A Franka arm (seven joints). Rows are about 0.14 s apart.
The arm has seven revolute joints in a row. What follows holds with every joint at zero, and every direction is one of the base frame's. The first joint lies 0.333 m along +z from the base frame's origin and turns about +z. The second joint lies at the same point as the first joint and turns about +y. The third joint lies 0.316 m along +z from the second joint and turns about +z. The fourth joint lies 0.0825 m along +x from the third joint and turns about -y. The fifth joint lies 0.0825 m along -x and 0.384 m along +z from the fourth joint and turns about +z. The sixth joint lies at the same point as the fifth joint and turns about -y. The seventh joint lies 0.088 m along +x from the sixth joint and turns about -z. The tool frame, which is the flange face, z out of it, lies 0.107 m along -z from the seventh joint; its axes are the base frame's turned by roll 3.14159, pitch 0 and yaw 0 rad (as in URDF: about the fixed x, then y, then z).
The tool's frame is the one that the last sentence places.
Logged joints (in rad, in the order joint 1, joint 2, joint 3, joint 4, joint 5, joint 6, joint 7), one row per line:
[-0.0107 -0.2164 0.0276 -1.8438 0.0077 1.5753 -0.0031]
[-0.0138 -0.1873 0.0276 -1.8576 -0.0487 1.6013 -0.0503]
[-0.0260 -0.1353 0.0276 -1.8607 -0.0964 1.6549 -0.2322]
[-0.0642 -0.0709 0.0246 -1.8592 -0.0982 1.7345 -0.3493]
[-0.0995 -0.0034 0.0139 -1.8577 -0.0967 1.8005 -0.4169]
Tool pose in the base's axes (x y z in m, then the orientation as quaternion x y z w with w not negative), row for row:
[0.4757 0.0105 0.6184 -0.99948 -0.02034 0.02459 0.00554]
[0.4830 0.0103 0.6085 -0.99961 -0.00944 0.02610 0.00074]
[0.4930 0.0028 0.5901 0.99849 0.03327 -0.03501 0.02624]
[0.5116 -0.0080 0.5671 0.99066 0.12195 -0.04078 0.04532]
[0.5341 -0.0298 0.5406 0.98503 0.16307 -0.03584 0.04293]
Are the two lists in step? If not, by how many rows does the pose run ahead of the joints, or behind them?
The pose runs 1 row behind the joints: the pose in row i belongs to the joints in row i - 1.
